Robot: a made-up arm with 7 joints.
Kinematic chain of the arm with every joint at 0, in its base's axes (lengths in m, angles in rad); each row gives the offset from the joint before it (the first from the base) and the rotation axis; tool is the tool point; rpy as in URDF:
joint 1: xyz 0.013 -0.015 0.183 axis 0 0.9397 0.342
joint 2: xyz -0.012 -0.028 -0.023 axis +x
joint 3: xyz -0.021 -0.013 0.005 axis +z
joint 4: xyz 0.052 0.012 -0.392 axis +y
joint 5: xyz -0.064 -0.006 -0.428 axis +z
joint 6: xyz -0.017 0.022 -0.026 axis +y
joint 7: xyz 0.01 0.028 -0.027 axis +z
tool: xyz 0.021 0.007 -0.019 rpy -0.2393 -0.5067 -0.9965
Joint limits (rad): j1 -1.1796..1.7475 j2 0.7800..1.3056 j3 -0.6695..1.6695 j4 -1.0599..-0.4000 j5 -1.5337..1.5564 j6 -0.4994..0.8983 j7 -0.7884..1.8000
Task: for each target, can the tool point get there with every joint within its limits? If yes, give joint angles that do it. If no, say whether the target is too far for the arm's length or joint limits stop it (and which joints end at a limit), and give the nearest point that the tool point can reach.
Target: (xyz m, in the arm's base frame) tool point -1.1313 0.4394 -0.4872
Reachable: no: too far | nearest point -0.7230 0.3185 -0.2331 | short by 0.496 m
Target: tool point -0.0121 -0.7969 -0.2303
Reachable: no: joint limits stop it (at a limit: joint 2, joint 3, joint 4, joint 5, joint 6) | nearest point -0.1458 0.1832 -0.5595 | short by 1.043 m
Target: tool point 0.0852 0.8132 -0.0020
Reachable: yes | joints 0.0933 1.1025 0.8974 -0.6858 0.9603 -0.0625 -0.4599
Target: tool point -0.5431 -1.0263 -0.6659
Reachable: no: too far | nearest point -0.5938 0.0900 -0.3034 | short by 1.175 m
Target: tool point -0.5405 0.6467 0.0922
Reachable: yes | joints 1.2991 0.8749 0.7504 -0.6785 0.2329 0.4522 -0.1233
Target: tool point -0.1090 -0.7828 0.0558
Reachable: no: joint limits stop it (at a limit: joint 1, joint 2, joint 3, joint 4, joint 5, joint 6) | nearest point -0.7443 -0.0117 -0.0230 | short by 1.002 m
